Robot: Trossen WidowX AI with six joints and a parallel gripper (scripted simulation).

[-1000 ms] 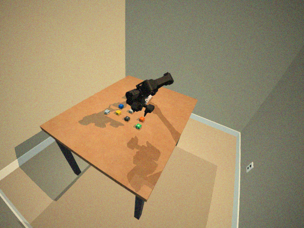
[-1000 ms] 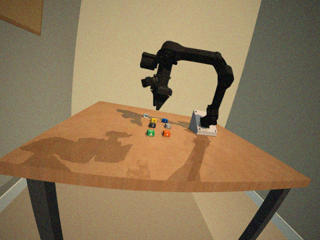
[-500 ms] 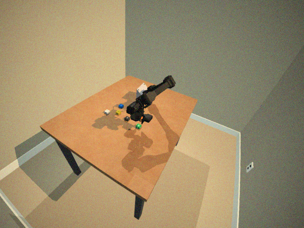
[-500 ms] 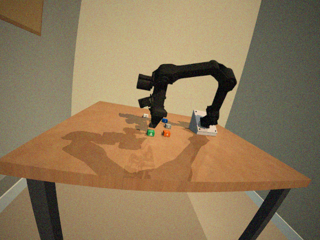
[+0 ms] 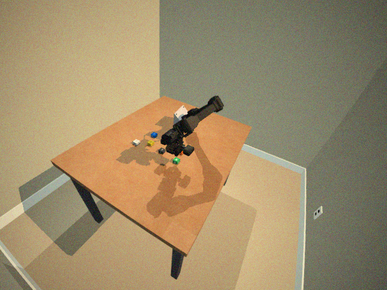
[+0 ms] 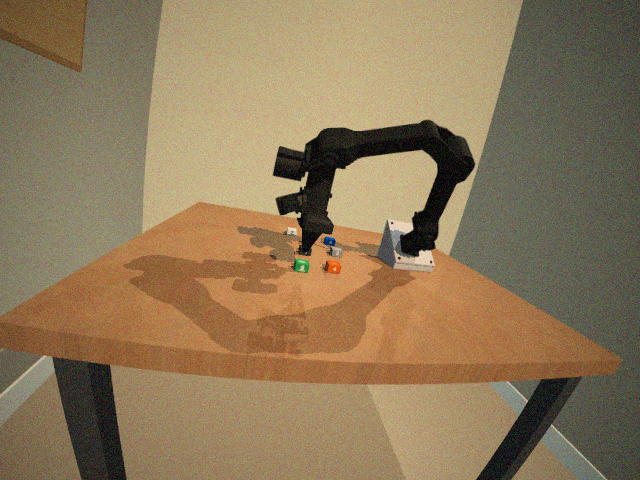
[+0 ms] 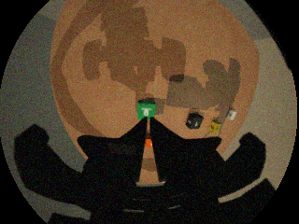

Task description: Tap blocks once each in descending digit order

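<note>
My gripper tip is 3 cm above the green block. From my gripper tip the other things lie so: black block: 2 cm behind, 12 cm to the right, 3 cm below; orange block: 8 cm behind, 2 cm to the right, 3 cm below; grey block: 12 cm behind, 15 cm to the right, 3 cm below.
</note>
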